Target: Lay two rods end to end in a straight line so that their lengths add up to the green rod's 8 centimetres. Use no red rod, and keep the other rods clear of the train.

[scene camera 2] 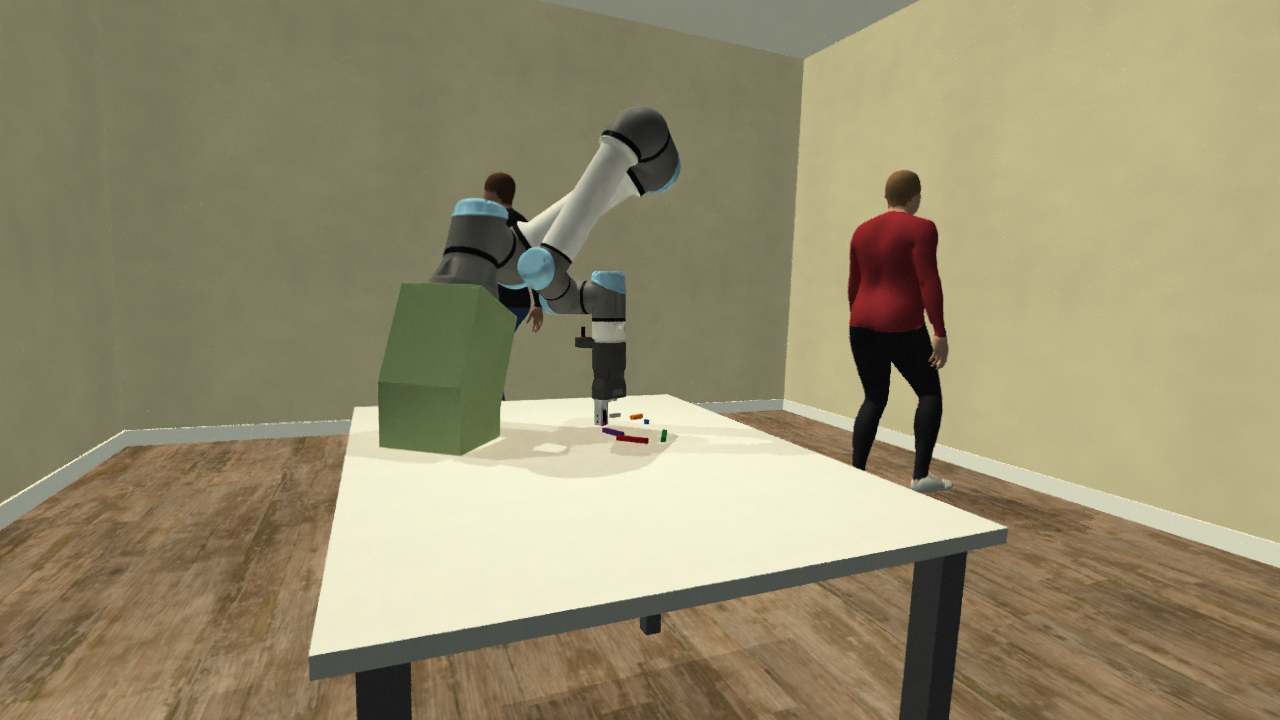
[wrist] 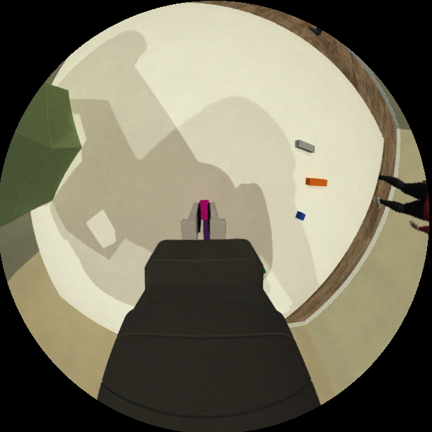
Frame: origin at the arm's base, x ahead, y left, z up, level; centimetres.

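Seen in the pictures: gripper, between the fingertips: [scene camera 2: 601, 424]; arm's base, origin of its link: [scene camera 2: 462, 300].
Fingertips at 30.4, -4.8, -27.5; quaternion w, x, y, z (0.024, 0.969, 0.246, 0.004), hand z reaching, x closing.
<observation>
Pixels of each thing's top centre, then the offset from my fingertips to it, as dx, dy, dz. Level surfaces: height alone.
- purple rod, centre of its top: [scene camera 2: 613, 430] +1.9, -3.0, -0.6
- green rod, centre of its top: [scene camera 2: 664, 433] +12.1, -8.4, -0.6
- red rod, centre of its top: [scene camera 2: 632, 436] +4.1, -10.0, -0.6
- small blue block, centre of its top: [scene camera 2: 646, 419] +13.2, +5.9, -0.6
- orange rod, centre of its top: [scene camera 2: 636, 414] +12.7, +11.8, -0.6
- grey rod, centre of its top: [scene camera 2: 614, 413] +7.8, +14.7, -0.6
- white table, height of its surface: dz -1.6
My gripper [scene camera 2: 600, 419] [wrist: 204, 211] points down and is shut on a magenta rod [wrist: 204, 209], low over the table. A purple rod [scene camera 2: 612, 431] lies on the table by the fingers; in the wrist view part of the purple rod [wrist: 206, 231] shows between the fingers, nearly in line with the magenta one. Whether their ends touch cannot be told. The green rod [scene camera 2: 663, 435] [wrist: 264, 271] lies off to the right, mostly hidden in the wrist view. A red rod [scene camera 2: 631, 438] lies near the purple rod's end; the body of my gripper hides it in the wrist view.
A small blue block [scene camera 2: 646, 421] [wrist: 300, 216], an orange rod [scene camera 2: 636, 416] [wrist: 316, 182] and a grey rod [scene camera 2: 614, 415] [wrist: 305, 146] lie apart on the white table [scene camera 2: 572, 528]. The green robot base [scene camera 2: 438, 367] [wrist: 37, 145] stands at the left. Two people stand beyond the table.
</observation>
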